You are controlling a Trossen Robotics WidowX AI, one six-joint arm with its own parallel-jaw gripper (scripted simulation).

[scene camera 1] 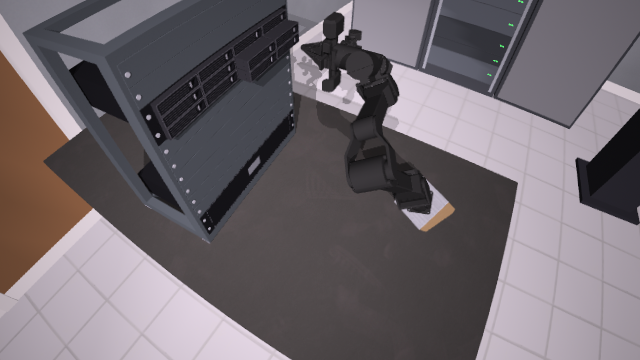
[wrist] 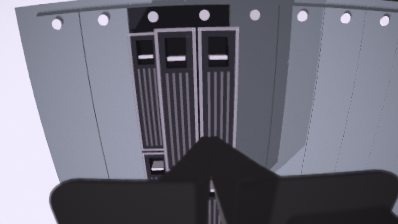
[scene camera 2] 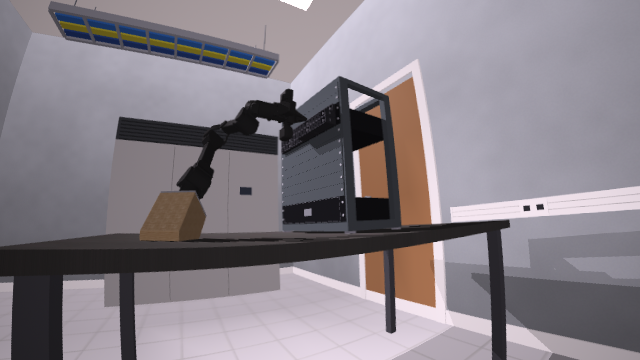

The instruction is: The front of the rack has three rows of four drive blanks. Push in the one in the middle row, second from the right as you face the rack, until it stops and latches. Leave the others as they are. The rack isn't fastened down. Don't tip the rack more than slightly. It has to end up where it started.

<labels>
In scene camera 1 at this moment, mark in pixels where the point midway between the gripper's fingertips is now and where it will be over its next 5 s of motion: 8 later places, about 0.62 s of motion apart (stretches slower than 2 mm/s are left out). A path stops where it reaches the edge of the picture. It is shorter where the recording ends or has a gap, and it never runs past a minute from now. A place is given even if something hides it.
My gripper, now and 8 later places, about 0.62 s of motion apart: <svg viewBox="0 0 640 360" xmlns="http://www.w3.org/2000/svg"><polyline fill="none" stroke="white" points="301,46 287,52 278,57 266,54 263,54 260,54 256,53 253,52 253,52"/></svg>
</labels>
